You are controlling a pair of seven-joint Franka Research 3 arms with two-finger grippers.
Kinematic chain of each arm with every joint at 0, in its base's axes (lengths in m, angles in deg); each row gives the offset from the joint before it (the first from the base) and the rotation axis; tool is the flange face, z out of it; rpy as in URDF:
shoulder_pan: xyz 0 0 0.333 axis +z
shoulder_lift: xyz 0 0 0 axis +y
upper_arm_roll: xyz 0 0 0.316 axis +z
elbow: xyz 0.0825 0 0 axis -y
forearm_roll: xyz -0.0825 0 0.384 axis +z
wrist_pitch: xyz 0 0 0 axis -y
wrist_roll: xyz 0.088 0 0 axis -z
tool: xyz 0 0 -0.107 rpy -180 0 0
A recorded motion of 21 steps. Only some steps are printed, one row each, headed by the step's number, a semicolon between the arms.
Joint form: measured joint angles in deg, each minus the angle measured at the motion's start. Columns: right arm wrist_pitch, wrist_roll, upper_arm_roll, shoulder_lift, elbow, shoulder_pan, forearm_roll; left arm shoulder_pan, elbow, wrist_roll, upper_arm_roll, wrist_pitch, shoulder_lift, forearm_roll.
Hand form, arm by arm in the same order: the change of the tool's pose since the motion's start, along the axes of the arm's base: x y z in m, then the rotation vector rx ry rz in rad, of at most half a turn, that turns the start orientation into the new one. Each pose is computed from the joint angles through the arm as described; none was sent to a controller.
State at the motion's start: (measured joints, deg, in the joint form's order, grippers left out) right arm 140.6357 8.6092 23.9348 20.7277 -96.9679 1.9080 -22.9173; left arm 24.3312 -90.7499 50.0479 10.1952 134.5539 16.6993 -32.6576
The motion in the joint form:
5: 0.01 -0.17 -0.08 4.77 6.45 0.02 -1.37; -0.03 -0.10 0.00 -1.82 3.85 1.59 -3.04
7: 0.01 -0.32 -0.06 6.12 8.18 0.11 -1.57; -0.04 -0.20 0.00 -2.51 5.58 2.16 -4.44
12: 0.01 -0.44 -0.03 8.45 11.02 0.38 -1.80; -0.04 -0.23 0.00 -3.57 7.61 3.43 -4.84
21: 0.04 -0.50 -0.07 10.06 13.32 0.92 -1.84; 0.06 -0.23 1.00 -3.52 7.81 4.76 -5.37
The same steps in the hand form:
5: 0.0287 -0.0018 0.0018 0.0216 -0.0290 -0.0062; 0.0153 -0.0090 -0.0132 -0.0217 -0.0470 0.0189
7: 0.0358 -0.0013 0.0012 0.0288 -0.0344 -0.0060; 0.0204 -0.0121 -0.0180 -0.0312 -0.0687 0.0312
12: 0.0470 0.0005 -0.0016 0.0427 -0.0403 -0.0071; 0.0292 -0.0171 -0.0305 -0.0304 -0.0751 0.0350
21: 0.0540 0.0049 -0.0009 0.0560 -0.0490 -0.0052; 0.0315 -0.0138 -0.0464 -0.0334 -0.0604 0.0300

